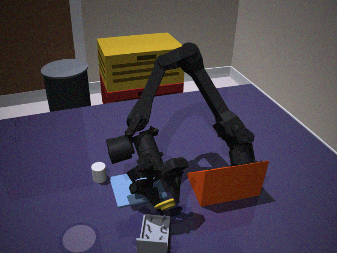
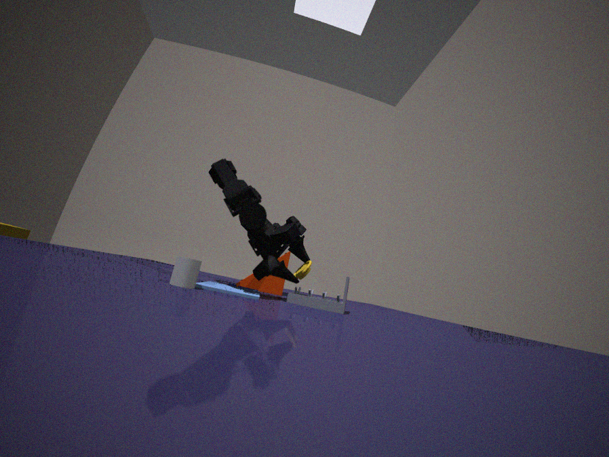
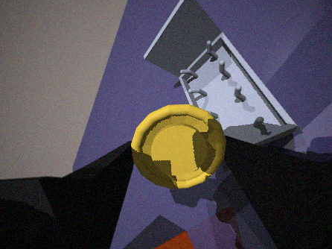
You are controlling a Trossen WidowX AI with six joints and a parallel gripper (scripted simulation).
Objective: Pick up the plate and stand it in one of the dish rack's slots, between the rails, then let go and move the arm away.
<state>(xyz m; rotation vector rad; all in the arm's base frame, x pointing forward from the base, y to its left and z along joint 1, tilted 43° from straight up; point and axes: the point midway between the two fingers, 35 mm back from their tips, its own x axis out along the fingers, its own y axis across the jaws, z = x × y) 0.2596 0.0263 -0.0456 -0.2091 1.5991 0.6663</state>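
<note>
The grey dish rack lies 50 mm ahead of my gripper tip, 40 mm to the left of it and 50 mm below it. The rest, counted from my gripper tip: white cup 160 mm ahead, 230 mm to the right, 50 mm below; yellow plate 10 mm to the right; blue spoon 60 mm behind, 160 mm to the right, 70 mm below.
</note>
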